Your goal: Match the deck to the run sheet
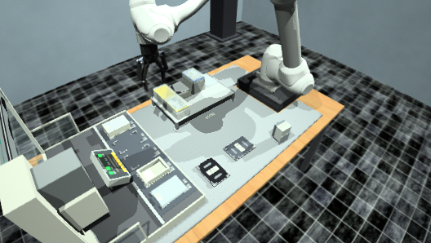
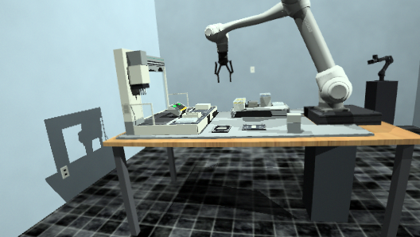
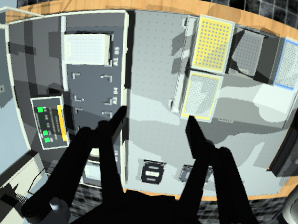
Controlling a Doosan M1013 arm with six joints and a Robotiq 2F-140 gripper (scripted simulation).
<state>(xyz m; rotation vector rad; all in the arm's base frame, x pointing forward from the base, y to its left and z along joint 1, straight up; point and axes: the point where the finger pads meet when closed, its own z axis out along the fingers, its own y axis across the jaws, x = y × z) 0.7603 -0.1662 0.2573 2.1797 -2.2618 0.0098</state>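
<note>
Now: the blue-rimmed tip rack 340 mm behind my hand, 120 mm to the right of it and 180 mm below it. Round my hand: clear cover (110 mm behind, 190 mm below); then yellow-rimmed tip rack (120 mm behind, 10 mm to the left, 210 mm below); then white deep-well block (220 mm ahead, 100 mm to the right, 230 mm below).
</note>
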